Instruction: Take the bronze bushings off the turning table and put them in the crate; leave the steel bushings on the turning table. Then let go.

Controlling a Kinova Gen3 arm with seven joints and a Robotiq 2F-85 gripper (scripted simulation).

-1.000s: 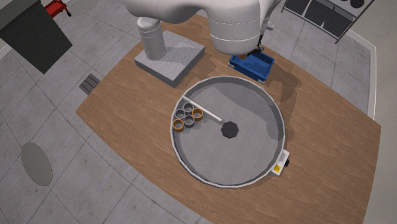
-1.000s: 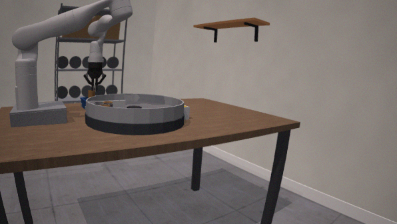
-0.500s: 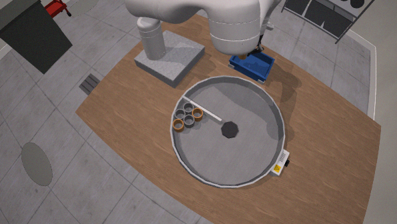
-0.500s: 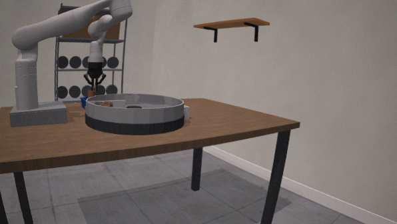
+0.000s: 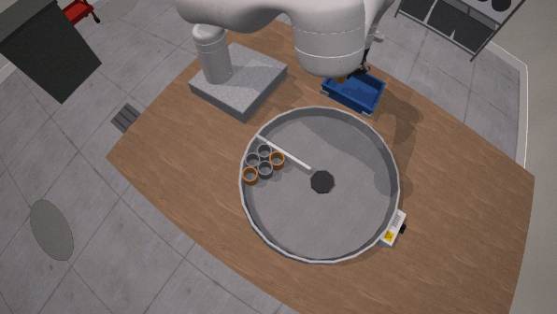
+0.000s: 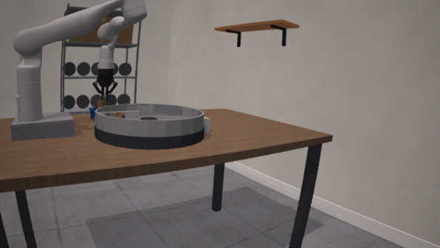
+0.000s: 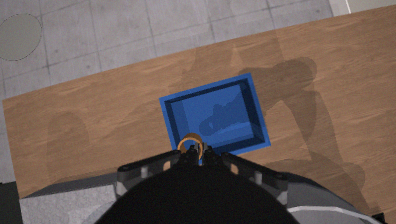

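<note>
My gripper is now 3 cm short of the blue crate, 4 cm to the right of it and 8 cm above it. From my hand the other things lie so: grey turning table 14 cm ahead, 32 cm to the right, 5 cm below.
</note>
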